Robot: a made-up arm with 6 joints. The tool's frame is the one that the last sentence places. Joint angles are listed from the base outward.
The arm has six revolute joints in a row. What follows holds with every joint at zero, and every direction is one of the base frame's.
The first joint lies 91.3 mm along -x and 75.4 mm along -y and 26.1 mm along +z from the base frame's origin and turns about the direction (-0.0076, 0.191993, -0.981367).
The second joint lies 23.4 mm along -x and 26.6 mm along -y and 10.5 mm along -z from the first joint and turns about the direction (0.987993, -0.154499, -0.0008).
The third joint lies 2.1 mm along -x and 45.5 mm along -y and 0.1 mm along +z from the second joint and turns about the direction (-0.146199, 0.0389, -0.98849).
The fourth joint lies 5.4 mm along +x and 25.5 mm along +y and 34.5 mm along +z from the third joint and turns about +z.
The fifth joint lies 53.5 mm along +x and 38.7 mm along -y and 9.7 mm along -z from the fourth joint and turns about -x.
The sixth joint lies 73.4 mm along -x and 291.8 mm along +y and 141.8 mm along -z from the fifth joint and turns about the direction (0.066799, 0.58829, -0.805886).
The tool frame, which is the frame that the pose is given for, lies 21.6 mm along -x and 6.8 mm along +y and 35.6 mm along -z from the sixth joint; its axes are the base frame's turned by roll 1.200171, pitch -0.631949 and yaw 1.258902 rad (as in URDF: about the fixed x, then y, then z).
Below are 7 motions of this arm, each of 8 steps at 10 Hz.
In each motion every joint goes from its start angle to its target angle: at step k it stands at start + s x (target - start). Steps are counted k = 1, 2, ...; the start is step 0. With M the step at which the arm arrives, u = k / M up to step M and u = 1 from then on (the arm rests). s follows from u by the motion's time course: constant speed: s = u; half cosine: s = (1 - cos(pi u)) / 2; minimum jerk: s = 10 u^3 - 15 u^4 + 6 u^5.
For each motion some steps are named. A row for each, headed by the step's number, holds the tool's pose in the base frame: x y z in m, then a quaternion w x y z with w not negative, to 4 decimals.
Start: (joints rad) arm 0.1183 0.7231 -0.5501 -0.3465 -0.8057 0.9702
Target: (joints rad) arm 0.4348 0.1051 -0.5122 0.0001 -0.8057 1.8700
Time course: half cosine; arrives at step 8
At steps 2, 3, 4, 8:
2: -0.2376 0.0282 0.2918 0.0330 -0.9792 0.0837 -0.1821
3: -0.2331 0.0575 0.2828 0.0207 0.9921 -0.0454 0.1151
4: -0.2247 0.0900 0.2701 0.0822 0.9963 -0.0060 0.0247
8: -0.1910 0.1618 0.2269 0.2172 0.9401 0.0670 -0.2540

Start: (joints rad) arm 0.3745 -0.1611 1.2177 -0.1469 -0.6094 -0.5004
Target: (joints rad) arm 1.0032 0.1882 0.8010 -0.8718 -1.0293 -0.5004
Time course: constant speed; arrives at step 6
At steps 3, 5, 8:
3: 0.1442 -0.2679 0.0539 0.8477 0.1512 -0.4864 0.1485
5: 0.0722 -0.3297 0.1096 0.8216 0.0366 -0.5672 0.0434
8: 0.0258 -0.3501 0.1359 0.8026 -0.0291 -0.5957 -0.0082

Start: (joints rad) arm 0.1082 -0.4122 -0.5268 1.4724 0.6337 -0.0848
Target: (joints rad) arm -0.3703 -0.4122 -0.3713 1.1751 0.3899 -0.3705
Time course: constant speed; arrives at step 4
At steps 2, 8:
2: -0.2262 -0.2882 -0.2105 0.1585 -0.0078 -0.6290 -0.7611
8: -0.2132 -0.2928 -0.2056 0.2115 0.0168 -0.6309 -0.7463

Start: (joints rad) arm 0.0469 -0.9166 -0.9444 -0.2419 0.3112 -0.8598
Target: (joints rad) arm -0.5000 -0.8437 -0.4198 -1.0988 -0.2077 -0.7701
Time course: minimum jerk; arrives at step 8
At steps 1, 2, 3, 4, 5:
1: -0.3071 -0.1678 -0.1957 0.1193 0.2138 0.6970 0.6740
2: -0.2883 -0.1539 -0.2103 0.1683 0.2087 0.6791 0.6833
3: -0.2438 -0.1238 -0.2352 0.2596 0.1946 0.6307 0.7049
4: -0.1728 -0.0794 -0.2539 0.3654 0.1698 0.5420 0.7375
5: -0.0942 -0.0307 -0.2493 0.4509 0.1402 0.4277 0.7707

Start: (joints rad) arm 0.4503 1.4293 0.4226 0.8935 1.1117 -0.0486
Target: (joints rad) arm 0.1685 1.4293 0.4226 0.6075 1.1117 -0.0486
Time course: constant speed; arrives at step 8
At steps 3, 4, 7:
3: 0.0146 0.1664 -0.1524 0.5821 0.4539 -0.1362 0.6607
4: 0.0049 0.1711 -0.1513 0.5714 0.4683 -0.1280 0.6617
7: -0.0253 0.1830 -0.1481 0.5394 0.5093 -0.0999 0.6630

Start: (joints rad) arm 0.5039 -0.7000 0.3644 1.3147 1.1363 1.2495
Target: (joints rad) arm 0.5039 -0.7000 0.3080 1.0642 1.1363 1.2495
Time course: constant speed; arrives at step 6
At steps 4, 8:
4: -0.2976 -0.3288 -0.1658 0.9259 0.0532 0.3553 0.1164
8: -0.3006 -0.3263 -0.1656 0.9353 0.0452 0.3390 0.0911

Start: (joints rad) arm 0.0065 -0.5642 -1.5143 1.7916 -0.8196 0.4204
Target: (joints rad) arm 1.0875 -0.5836 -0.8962 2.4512 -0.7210 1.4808
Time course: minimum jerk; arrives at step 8
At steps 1, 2, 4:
1: -0.0327 -0.3576 0.2524 0.4900 -0.1717 -0.8496 -0.0935
2: -0.0535 -0.3605 0.2526 0.4540 -0.1949 -0.8615 -0.1175
4: -0.1470 -0.3503 0.2589 0.2726 -0.3152 -0.8918 -0.1760

